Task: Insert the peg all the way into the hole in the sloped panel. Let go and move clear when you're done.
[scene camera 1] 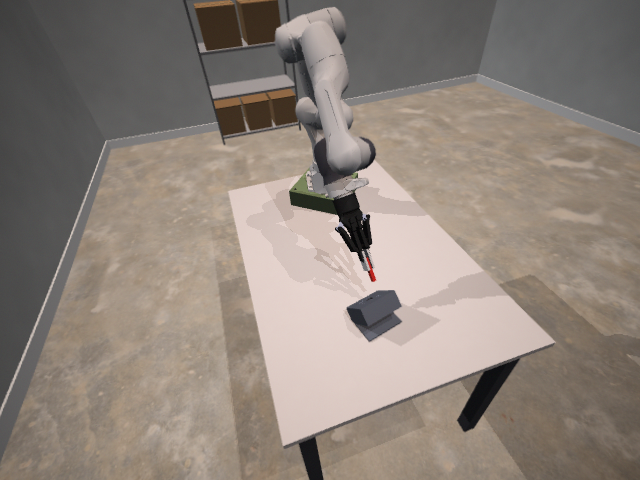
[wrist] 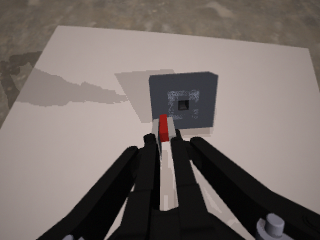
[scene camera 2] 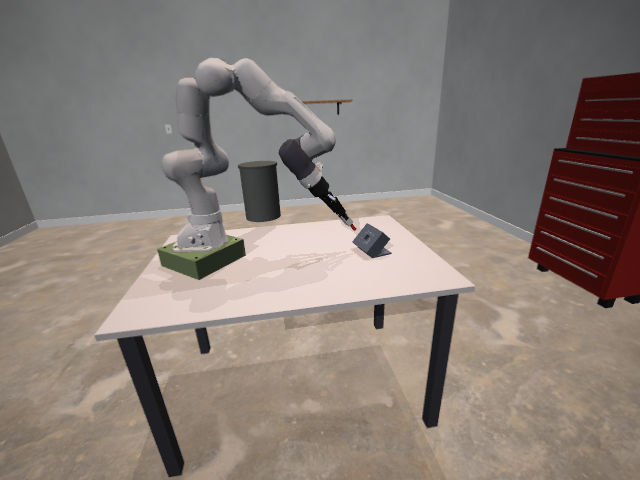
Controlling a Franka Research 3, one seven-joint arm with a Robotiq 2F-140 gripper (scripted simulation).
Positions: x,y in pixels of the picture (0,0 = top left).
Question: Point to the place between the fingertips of my gripper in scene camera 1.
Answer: At 369,269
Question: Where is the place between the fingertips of my gripper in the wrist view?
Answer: At 164,126
